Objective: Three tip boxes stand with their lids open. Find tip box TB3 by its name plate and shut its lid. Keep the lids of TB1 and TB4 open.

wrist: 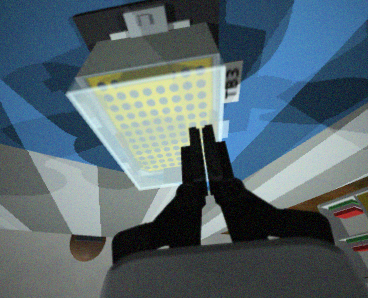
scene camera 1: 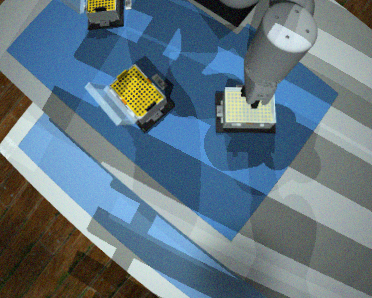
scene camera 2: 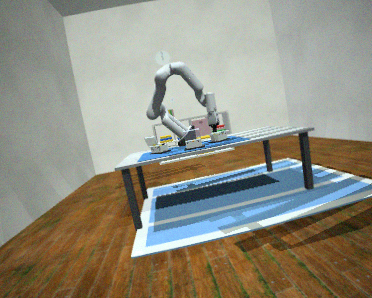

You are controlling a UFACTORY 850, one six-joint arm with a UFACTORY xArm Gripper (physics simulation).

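Tip box TB3 (scene camera 1: 245, 115) (scene camera 2: 219, 136) (wrist: 150, 107) stands at the right of the blue mat. Its name plate (wrist: 233, 81) reads TB3 in the wrist view. Its clear lid lies flat over the yellow tip rack, down on the box. My gripper (scene camera 1: 255, 104) (scene camera 2: 215, 129) (wrist: 201, 138) is shut and empty, with its fingertips over the lid near the name plate side; whether they touch it I cannot tell. A second tip box (scene camera 1: 137, 91) (scene camera 2: 194, 144) has its lid (scene camera 1: 111, 104) open. A third tip box (scene camera 1: 104, 7) (scene camera 2: 160, 149) also has its lid open. Their plates are unreadable.
The blue mat (scene camera 1: 200, 175) lies on the table under the boxes. Behind the arm in scene camera 2 stands a shelf with a pink panel (scene camera 2: 201, 127). Red and green items (wrist: 347, 210) show at the right of the wrist view.
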